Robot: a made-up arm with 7 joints. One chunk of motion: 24 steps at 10 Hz.
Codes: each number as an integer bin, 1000 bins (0 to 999) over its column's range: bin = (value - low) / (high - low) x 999, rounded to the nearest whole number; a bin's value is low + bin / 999 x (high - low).
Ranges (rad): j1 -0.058..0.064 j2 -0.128..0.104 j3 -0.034..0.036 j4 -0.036..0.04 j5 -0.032..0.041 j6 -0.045..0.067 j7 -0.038..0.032
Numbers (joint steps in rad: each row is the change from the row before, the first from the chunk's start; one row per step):
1: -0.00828 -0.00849 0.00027 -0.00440 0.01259 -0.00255 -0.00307
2: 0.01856 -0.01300 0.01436 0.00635 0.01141 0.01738 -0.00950
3: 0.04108 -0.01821 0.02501 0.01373 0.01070 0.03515 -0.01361
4: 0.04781 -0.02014 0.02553 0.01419 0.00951 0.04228 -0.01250
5: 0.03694 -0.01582 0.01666 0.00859 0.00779 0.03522 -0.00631
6: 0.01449 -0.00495 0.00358 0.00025 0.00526 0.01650 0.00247
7: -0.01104 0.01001 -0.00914 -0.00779 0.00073 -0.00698 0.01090
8: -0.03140 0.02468 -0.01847 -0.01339 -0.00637 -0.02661 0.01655
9: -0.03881 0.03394 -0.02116 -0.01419 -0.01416 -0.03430 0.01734
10: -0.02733 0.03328 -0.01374 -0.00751 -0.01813 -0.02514 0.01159
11: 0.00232 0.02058 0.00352 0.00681 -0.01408 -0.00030 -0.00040
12: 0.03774 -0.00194 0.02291 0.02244 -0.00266 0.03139 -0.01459
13: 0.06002 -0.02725 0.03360 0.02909 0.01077 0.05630 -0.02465
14: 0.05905 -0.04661 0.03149 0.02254 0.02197 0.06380 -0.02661
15: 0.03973 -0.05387 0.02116 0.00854 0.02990 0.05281 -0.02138
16: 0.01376 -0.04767 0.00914 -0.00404 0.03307 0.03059 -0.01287
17: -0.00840 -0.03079 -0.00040 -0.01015 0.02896 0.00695 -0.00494
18: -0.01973 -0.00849 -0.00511 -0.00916 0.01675 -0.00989 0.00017
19: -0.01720 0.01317 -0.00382 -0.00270 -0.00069 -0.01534 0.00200
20: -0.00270 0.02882 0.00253 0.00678 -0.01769 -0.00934 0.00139
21: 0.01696 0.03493 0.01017 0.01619 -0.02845 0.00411 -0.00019
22: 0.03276 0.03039 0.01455 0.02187 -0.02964 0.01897 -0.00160
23: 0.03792 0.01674 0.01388 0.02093 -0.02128 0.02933 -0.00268
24: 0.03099 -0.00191 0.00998 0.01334 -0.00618 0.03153 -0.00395
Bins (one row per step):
1: 407 515 489 415 610 379 499
2: 627 495 690 557 594 556 407
3: 811 473 842 654 584 715 348
4: 866 464 850 660 568 779 364
5: 777 483 723 586 545 716 452
6: 594 530 536 476 510 549 578
7: 385 594 355 371 448 339 698
8: 218 657 222 297 351 164 779
9: 157 697 183 287 244 95 790
10: 251 694 289 374 190 177 708
11: 494 640 535 563 245 399 537
12: 784 543 812 768 402 681 334
13: 966 434 965 856 585 904 191
14: 958 350 935 769 739 970 163
15: 800 319 787 585 847 872 237
16: 588 346 616 420 890 674 359
17: 406 419 480 340 834 463 472
18: 313 515 412 353 667 313 545
19: 334 608 431 438 428 265 571
20: 453 675 521 562 196 318 562
21: 614 702 630 686 49 438 540
22: 743 682 693 761 32 571 519
23: 785 623 683 748 147 663 504
24: 729 543 628 649 353 683 486

